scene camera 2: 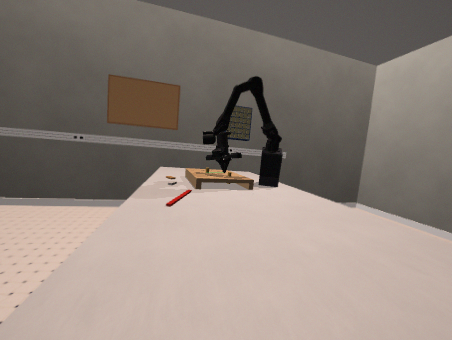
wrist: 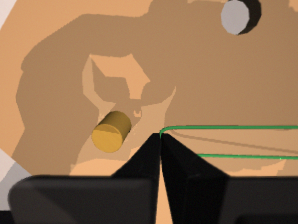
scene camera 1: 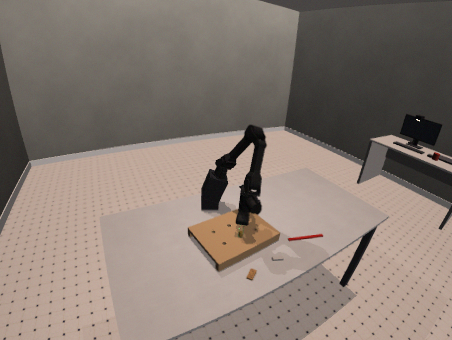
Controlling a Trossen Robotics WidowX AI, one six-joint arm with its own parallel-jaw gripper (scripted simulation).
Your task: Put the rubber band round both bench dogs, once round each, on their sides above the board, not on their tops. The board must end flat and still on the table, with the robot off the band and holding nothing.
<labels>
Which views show the wooden board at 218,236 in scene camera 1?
Scene camera 2, the wrist view and scene camera 1: all of them.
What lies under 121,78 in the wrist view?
A wooden board.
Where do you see a wooden board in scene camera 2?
201,176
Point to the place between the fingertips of my gripper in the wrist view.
159,140
</labels>
